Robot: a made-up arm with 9 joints. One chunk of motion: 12 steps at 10 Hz.
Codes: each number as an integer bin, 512 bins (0 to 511) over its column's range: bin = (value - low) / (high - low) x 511, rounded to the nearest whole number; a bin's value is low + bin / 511 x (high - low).
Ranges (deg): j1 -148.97..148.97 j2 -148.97..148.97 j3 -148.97..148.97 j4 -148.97..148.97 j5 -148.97..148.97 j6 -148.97..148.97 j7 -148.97..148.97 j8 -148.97..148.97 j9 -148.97..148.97
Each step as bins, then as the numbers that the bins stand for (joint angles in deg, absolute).
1 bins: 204 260 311 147 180 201 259 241 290
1 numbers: -30.03 2.62 32.36 -63.26 -44.02 -31.78 2.04 -8.45 20.12
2 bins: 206 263 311 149 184 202 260 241 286
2 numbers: -28.86 4.37 32.36 -62.10 -41.69 -31.19 2.62 -8.45 17.78
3 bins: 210 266 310 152 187 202 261 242 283
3 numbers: -26.53 6.12 31.78 -60.35 -39.94 -31.19 3.21 -7.87 16.03
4 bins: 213 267 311 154 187 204 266 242 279
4 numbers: -24.78 6.71 32.36 -59.18 -39.94 -30.03 6.12 -7.87 13.70
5 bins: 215 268 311 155 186 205 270 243 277
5 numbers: -23.61 7.29 32.36 -58.60 -40.52 -29.44 8.45 -7.29 12.54
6 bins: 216 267 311 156 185 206 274 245 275
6 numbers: -23.03 6.71 32.36 -58.01 -41.11 -28.86 10.79 -6.12 11.37
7 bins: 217 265 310 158 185 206 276 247 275
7 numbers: -22.45 5.54 31.78 -56.85 -41.11 -28.86 11.95 -4.96 11.37
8 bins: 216 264 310 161 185 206 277 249 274
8 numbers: -23.03 4.96 31.78 -55.10 -41.11 -28.86 12.54 -3.79 10.79
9 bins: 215 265 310 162 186 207 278 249 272
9 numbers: -23.61 5.54 31.78 -54.52 -40.52 -28.28 13.12 -3.79 9.62
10 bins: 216 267 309 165 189 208 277 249 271
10 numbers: -23.03 6.71 31.19 -52.77 -38.77 -27.70 12.54 -3.79 9.04
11 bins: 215 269 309 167 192 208 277 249 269
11 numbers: -23.61 7.87 31.19 -51.60 -37.02 -27.70 12.54 -3.79 7.87
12 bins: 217 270 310 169 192 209 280 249 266
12 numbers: -22.45 8.45 31.78 -50.43 -37.02 -27.11 14.28 -3.79 6.12
